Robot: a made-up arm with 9 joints. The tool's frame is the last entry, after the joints. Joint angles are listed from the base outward.
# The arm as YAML. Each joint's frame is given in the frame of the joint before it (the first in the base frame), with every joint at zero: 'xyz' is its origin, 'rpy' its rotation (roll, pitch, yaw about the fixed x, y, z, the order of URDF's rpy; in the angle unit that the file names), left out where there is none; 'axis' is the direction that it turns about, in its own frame. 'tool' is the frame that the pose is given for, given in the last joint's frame.
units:
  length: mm
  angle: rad
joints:
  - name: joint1
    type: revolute
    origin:
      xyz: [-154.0, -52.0, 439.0]
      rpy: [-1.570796, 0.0, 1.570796]
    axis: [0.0, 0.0, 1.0]
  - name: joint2
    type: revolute
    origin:
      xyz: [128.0, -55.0, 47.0]
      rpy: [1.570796, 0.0, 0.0]
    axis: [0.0, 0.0, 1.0]
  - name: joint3
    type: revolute
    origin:
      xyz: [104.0, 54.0, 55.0]
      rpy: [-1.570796, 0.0, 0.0]
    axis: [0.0, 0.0, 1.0]
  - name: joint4
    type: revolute
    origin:
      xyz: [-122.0, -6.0, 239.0]
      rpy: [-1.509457, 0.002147, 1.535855]
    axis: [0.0, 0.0, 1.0]
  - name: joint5
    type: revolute
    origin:
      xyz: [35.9, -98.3, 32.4]
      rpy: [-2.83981, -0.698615, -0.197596]
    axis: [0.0, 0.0, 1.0]
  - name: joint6
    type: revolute
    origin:
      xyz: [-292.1, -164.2, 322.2]
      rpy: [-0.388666, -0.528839, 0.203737]
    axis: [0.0, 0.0, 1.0]
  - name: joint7
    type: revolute
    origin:
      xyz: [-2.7, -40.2, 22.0]
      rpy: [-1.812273, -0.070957, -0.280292]
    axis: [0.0, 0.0, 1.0]
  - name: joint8
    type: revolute
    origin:
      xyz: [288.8, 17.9, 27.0]
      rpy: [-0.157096, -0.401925, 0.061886]
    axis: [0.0, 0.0, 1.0]
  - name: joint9
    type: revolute
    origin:
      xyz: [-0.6, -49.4, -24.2]
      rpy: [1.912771, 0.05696, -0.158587]
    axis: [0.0, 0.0, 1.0]
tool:
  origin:
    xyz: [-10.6, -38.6, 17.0]
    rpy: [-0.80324, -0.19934, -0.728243]
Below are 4 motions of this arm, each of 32 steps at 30 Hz.
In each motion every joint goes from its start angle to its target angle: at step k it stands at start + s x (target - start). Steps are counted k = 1, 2, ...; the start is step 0. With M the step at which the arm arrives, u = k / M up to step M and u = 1 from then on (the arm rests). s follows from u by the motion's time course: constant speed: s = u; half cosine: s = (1 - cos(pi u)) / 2; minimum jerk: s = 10 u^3 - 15 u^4 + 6 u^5.
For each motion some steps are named. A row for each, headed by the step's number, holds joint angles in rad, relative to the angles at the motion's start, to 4 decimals.
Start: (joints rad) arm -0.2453 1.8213 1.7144 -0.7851 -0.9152 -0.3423 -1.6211 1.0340 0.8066
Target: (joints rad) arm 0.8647 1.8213 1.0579 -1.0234 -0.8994 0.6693 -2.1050 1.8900 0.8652
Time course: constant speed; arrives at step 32
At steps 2, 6, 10, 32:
2: 0.0694 0.0000 -0.0410 -0.0149 0.0010 0.0632 -0.0302 0.0535 0.0037
6: 0.2081 0.0000 -0.1231 -0.0447 0.0030 0.1897 -0.0907 0.1605 0.0110
10: 0.3469 0.0000 -0.2052 -0.0745 0.0049 0.3161 -0.1512 0.2675 0.0183
32: 1.1100 0.0000 -0.6565 -0.2383 0.0158 1.0116 -0.4839 0.8560 0.0586

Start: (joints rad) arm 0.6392 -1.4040 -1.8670 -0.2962 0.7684 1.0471 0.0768 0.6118 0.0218
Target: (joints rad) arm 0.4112 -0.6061 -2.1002 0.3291 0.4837 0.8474 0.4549 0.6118 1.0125
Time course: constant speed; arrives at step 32
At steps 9, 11, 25, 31, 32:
9: -0.0641 0.2244 -0.0656 0.1759 -0.0801 -0.0562 0.1063 0.0000 0.2786
11: -0.0784 0.2743 -0.0802 0.2149 -0.0979 -0.0686 0.1300 0.0000 0.3406
25: -0.1781 0.6234 -0.1822 0.4885 -0.2224 -0.1560 0.2954 0.0000 0.7740
31: -0.2209 0.7730 -0.2259 0.6058 -0.2758 -0.1935 0.3663 0.0000 0.9597
32: -0.2280 0.7979 -0.2332 0.6253 -0.2847 -0.1997 0.3781 0.0000 0.9907

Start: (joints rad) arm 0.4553 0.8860 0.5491 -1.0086 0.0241 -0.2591 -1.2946 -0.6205 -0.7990
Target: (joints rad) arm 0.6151 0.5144 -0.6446 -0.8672 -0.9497 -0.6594 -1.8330 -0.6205 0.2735
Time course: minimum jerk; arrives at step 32
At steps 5, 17, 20, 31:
5: 0.0048 -0.0111 -0.0355 0.0042 -0.0290 -0.0119 -0.0160 0.0000 0.0319
17: 0.0892 -0.2075 -0.6666 0.0790 -0.5438 -0.2235 -0.3007 0.0000 0.5989
20: 0.1158 -0.2693 -0.8652 0.1025 -0.7058 -0.2901 -0.3902 0.0000 0.7773
31: 0.1598 -0.3715 -1.1934 0.1414 -0.9735 -0.4002 -0.5382 0.0000 1.0722

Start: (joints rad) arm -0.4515 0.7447 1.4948 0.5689 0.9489 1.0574 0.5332 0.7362 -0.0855
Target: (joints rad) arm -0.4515 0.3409 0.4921 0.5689 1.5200 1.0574 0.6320 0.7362 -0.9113
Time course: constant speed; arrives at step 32
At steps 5, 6, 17, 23, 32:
5: 0.0000 -0.0631 -0.1567 0.0000 0.0892 0.0000 0.0154 0.0000 -0.1290
6: 0.0000 -0.0757 -0.1880 0.0000 0.1071 0.0000 0.0185 0.0000 -0.1548
17: 0.0000 -0.2145 -0.5327 0.0000 0.3034 0.0000 0.0525 0.0000 -0.4387
23: 0.0000 -0.2902 -0.7207 0.0000 0.4105 0.0000 0.0710 0.0000 -0.5935
32: 0.0000 -0.4038 -1.0027 0.0000 0.5711 0.0000 0.0988 0.0000 -0.8258

